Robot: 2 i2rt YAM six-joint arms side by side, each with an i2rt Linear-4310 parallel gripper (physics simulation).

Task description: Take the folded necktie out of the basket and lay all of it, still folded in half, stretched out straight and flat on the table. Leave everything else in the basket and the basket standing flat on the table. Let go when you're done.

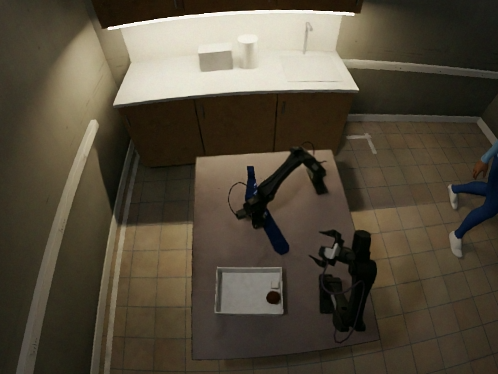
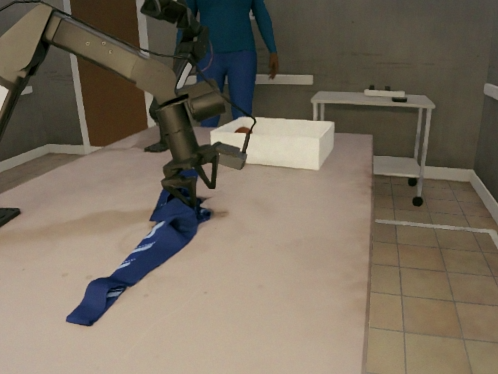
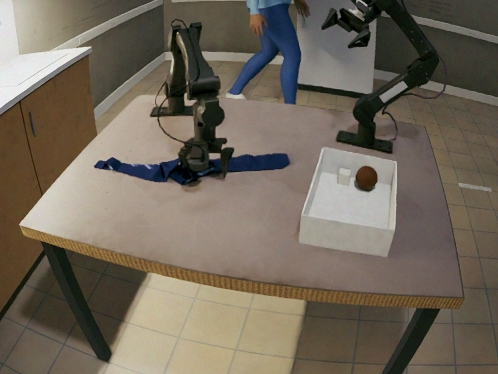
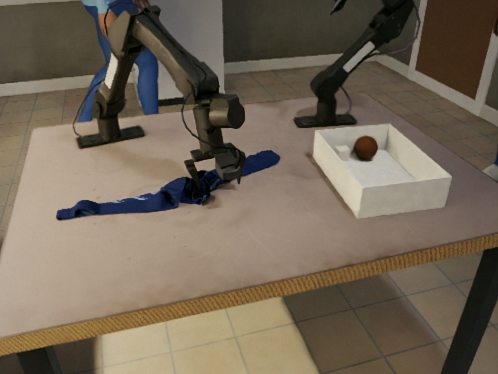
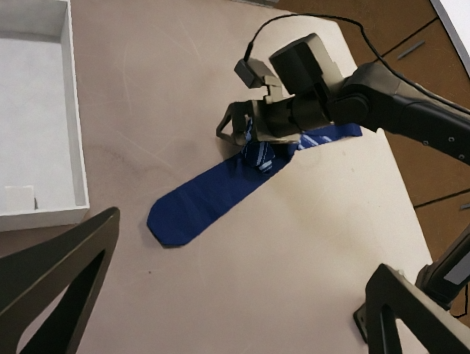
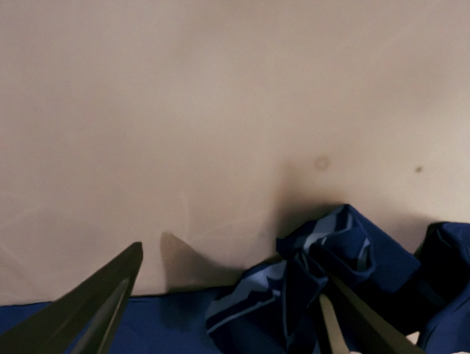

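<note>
The blue necktie (image 1: pixel 276 237) (image 2: pixel 165 245) (image 3: pixel 260 162) (image 4: pixel 140 204) (image 5: pixel 200 205) (image 6: pixel 170 315) lies on the table. Its wide end is flat toward the basket; its middle is bunched and raised in folds, and its far part runs off at an angle, with a small twist near the end. My right gripper (image 2: pixel 202 195) (image 3: pixel 207 175) (image 4: pixel 218 183) (image 6: pixel 230 258) is open low over the bunch; one finger touches the striped folds. My left gripper (image 1: pixel 316 246) (image 3: pixel 339 35) (image 5: pixel 251 250) is open and empty, raised beside the basket's side of the table. The white basket (image 2: pixel 285 145) (image 3: pixel 345 240) (image 4: pixel 405 197) stands flat.
A brown ball (image 1: pixel 273 297) (image 3: pixel 366 177) (image 4: pixel 365 147) and a small white block (image 1: pixel 275 284) (image 3: pixel 344 176) (image 4: pixel 342 152) (image 5: pixel 20 198) are in the basket. The right arm reaches across the necktie. A person stands beyond the table.
</note>
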